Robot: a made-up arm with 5 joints.
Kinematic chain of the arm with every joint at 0, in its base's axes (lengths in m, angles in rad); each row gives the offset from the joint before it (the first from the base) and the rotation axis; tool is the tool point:
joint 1: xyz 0 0 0.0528 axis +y
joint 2: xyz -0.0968 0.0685 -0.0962 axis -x
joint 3: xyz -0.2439 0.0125 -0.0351 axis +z
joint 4: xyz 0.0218 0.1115 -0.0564 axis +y
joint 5: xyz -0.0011 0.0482 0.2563 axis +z
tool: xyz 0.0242 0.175 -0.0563
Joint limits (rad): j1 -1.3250..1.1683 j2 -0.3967..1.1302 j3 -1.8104..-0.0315 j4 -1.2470..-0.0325 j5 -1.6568..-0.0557
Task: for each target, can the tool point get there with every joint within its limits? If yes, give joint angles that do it. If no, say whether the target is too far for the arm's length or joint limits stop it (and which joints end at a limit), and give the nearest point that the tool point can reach.
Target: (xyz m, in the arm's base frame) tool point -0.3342 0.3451 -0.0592
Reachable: yes | joints 0.2854 0.8359 -0.5817 -1.1429 -0.9733
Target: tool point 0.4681 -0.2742 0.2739
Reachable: no: joint limits stop it (at a limit: joint 1, joint 3, joint 4) | nearest point 0.0475 -0.0474 0.2256 | short by 0.480 m
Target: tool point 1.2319 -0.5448 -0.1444
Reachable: no: too far | nearest point 0.3440 0.2121 -0.1921 | short by 1.168 m
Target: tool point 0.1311 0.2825 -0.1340
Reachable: yes | joints -1.0019 0.9916 -0.9351 -0.4700 -0.2460
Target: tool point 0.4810 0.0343 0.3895
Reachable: no: joint limits stop it (at a limit: joint 1, joint 3, joint 4) | nearest point 0.0687 0.0561 0.2649 | short by 0.431 m
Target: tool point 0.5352 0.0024 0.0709
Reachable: no: joint limits stop it (at a limit: joint 1, joint 2, joint 4, joint 5) | nearest point 0.2776 0.1661 -0.0557 | short by 0.330 m
